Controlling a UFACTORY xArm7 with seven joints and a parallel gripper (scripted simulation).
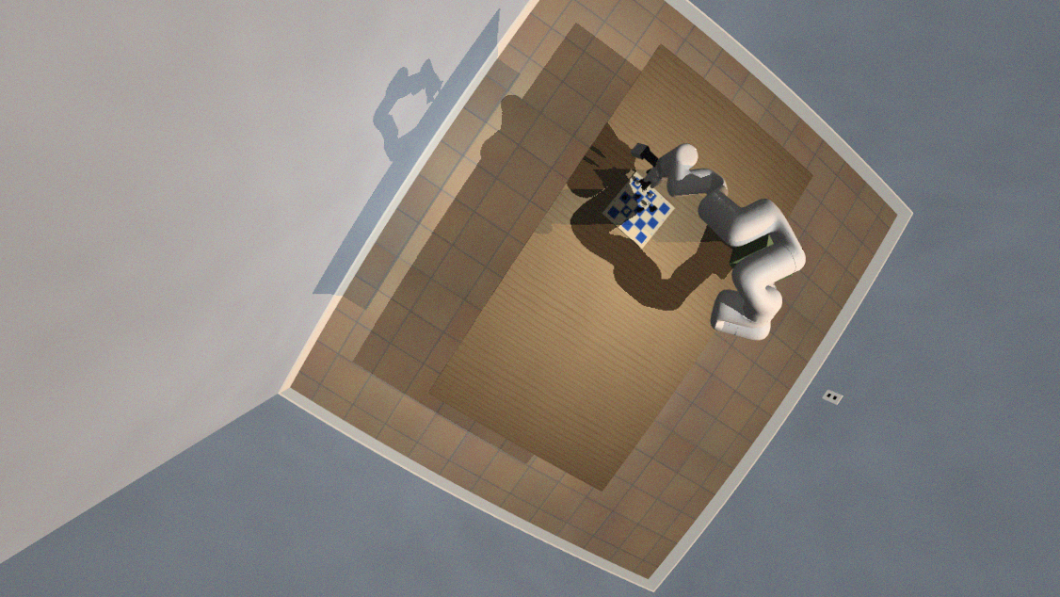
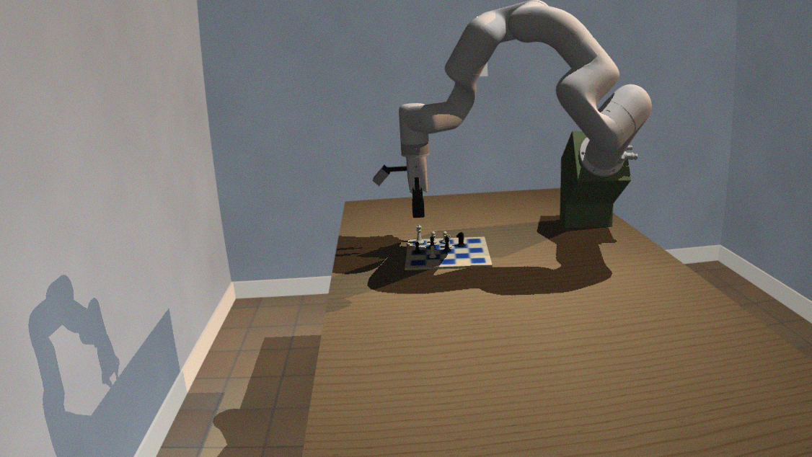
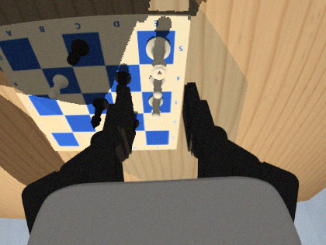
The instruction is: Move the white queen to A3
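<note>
Right now my hand is 8 cm above the white queen. Also, from my hand: black knight: 11 cm behind, 3 cm to the left, 9 cm below; then chessboard: 8 cm behind, 7 cm to the left, 10 cm below.
</note>
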